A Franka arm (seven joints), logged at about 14 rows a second.
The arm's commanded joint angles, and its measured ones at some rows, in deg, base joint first. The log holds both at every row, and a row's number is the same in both.
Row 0, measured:
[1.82 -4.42 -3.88 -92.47 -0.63 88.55 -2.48]
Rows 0 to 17, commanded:
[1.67 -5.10 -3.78 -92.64 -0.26 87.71 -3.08]
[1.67 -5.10 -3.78 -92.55 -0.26 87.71 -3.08]
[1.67 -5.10 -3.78 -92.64 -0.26 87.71 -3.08]
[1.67 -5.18 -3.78 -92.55 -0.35 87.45 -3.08]
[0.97 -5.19 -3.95 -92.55 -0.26 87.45 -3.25]
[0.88 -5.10 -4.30 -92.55 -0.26 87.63 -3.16]
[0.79 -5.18 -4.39 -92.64 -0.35 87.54 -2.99]
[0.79 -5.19 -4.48 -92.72 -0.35 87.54 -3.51]
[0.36 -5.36 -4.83 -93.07 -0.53 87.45 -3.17]
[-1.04 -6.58 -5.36 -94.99 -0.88 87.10 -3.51]
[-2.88 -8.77 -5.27 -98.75 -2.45 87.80 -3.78]
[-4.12 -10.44 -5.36 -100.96 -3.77 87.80 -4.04]
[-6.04 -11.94 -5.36 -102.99 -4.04 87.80 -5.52]
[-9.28 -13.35 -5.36 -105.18 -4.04 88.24 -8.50]
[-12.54 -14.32 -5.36 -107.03 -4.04 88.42 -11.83]
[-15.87 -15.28 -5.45 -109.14 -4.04 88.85 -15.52]
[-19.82 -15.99 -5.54 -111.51 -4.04 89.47 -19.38]
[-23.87 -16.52 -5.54 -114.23 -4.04 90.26 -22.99]
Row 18, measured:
[-17.04 -13.05 -6.50 -107.02 -3.86 87.69 -16.99]
